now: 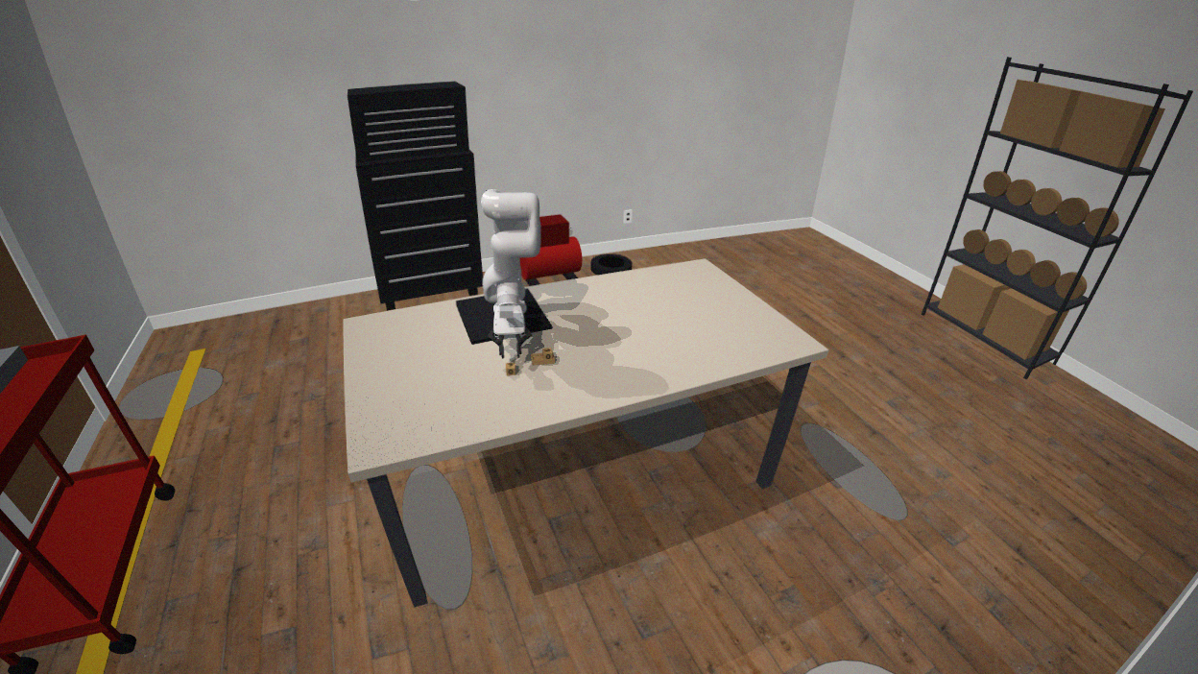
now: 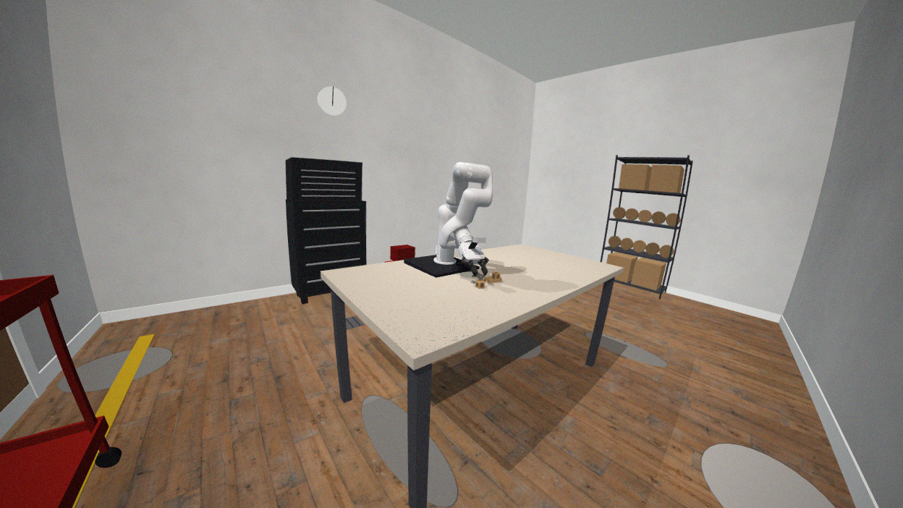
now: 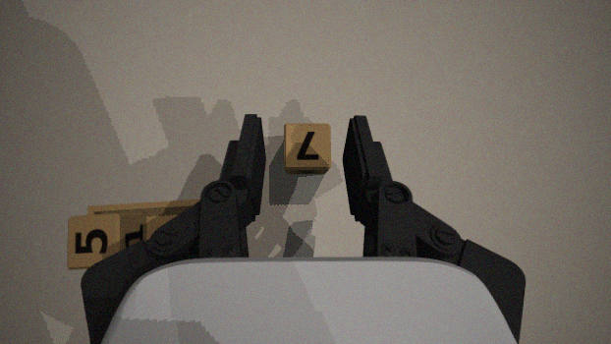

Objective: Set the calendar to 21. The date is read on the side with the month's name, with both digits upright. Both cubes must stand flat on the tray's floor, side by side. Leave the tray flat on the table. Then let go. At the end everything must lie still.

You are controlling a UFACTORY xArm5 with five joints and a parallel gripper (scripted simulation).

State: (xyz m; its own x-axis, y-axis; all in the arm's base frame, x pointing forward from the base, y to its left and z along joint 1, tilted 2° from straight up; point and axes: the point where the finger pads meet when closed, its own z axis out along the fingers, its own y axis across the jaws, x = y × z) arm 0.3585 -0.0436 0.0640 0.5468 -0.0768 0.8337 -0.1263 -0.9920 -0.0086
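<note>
Now: the wooden digit cube 60 mm below my hand and 20 mm ahead of it. Also, from my hand: wooden tray: 110 mm to the left, 60 mm below, 30 mm behind.
</note>
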